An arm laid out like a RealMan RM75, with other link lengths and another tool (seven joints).
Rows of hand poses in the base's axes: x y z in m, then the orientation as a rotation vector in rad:
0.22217 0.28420 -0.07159 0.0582 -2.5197 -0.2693
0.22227 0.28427 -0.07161 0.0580 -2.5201 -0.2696
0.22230 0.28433 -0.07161 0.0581 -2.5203 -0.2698
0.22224 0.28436 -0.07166 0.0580 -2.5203 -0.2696
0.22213 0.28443 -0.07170 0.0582 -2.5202 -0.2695
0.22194 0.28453 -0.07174 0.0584 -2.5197 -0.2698
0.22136 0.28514 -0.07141 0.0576 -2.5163 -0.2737
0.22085 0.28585 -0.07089 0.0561 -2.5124 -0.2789
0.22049 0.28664 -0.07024 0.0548 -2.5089 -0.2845
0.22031 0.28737 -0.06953 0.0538 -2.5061 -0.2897
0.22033 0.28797 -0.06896 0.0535 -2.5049 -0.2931
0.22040 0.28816 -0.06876 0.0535 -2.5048 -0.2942
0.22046 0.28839 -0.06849 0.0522 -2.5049 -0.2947
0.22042 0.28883 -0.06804 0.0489 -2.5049 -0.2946
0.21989 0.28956 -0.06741 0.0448 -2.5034 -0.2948
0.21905 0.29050 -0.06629 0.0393 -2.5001 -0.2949
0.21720 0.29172 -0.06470 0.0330 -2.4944 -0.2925
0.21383 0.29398 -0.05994 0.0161 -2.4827 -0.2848
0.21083 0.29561 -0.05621 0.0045 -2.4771 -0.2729
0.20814 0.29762 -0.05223 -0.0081 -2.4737 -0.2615
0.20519 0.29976 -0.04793 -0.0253 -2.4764 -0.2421
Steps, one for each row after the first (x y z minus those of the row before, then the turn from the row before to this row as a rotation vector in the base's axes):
0.00010 0.00007 -0.00002 0.0001 -0.0004 -0.0003
0.00003 0.00006 0.00000 0.0002 -0.0002 0.0000
-0.00006 0.00003 -0.00005 -0.0002 0.0000 0.0000
-0.00011 0.00007 -0.00004 0.0000 0.0001 0.0002
-0.00019 0.00010 -0.00004 0.0003 0.0005 0.0001
-0.00058 0.00061 0.00033 0.0028 0.0032 -0.0011
-0.00051 0.00071 0.00052 0.0036 0.0037 -0.0019
-0.00036 0.00079 0.00065 0.0039 0.0032 -0.0019
-0.00018 0.00073 0.00071 0.0037 0.0025 -0.0017
0.00002 0.00060 0.00057 0.0024 0.0010 -0.0009
0.00007 0.00019 0.00020 0.0008 0.0000 -0.0003
0.00006 0.00023 0.00027 0.0001 0.0000 -0.0011
-0.00004 0.00044 0.00045 -0.0008 0.0003 -0.0023
-0.00053 0.00073 0.00063 -0.0007 0.0019 -0.0028
-0.00084 0.00094 0.00112 -0.0010 0.0038 -0.0036
-0.00185 0.00122 0.00159 -0.0028 0.0064 -0.0033
-0.00337 0.00226 0.00476 -0.0086 0.0137 -0.0091
-0.00300 0.00163 0.00373 -0.0109 0.0075 -0.0048
-0.00269 0.00201 0.00398 -0.0110 0.0053 -0.0059
-0.00295 0.00214 0.00430 -0.0183 0.0001 -0.0076

